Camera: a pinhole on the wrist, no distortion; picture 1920 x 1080 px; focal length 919.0 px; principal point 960.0 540.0 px. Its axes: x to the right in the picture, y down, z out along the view. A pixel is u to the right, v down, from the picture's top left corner.
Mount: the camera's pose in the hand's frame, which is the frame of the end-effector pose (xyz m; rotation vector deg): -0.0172 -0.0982 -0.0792 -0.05 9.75 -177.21
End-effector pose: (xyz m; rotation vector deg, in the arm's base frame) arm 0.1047 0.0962 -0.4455 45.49 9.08 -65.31
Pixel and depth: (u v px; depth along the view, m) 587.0 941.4 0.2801
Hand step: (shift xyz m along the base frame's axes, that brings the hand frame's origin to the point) -0.2157 -0.2400 -0.0349
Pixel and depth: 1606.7 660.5 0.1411
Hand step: -0.1834 0.0241 0.0336
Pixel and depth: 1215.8 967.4 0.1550
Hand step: -0.2046 -0.0345 -0.0147
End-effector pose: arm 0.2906 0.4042 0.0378 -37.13 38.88 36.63
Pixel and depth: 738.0 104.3 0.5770
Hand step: 0.1727 0.4816 0.1985
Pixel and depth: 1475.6 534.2 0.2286
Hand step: 0.0546 -0.0201 0.2360
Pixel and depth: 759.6 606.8 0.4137
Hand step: 0.2831 0.1514 0.1988
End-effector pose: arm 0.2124 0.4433 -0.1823 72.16 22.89 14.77
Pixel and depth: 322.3 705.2 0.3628
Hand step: 0.3273 -0.1983 -0.1500
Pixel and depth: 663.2 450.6 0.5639
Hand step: 0.3543 -0.3856 0.0046
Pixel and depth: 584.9 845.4 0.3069
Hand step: 0.1878 -0.2072 -0.1807
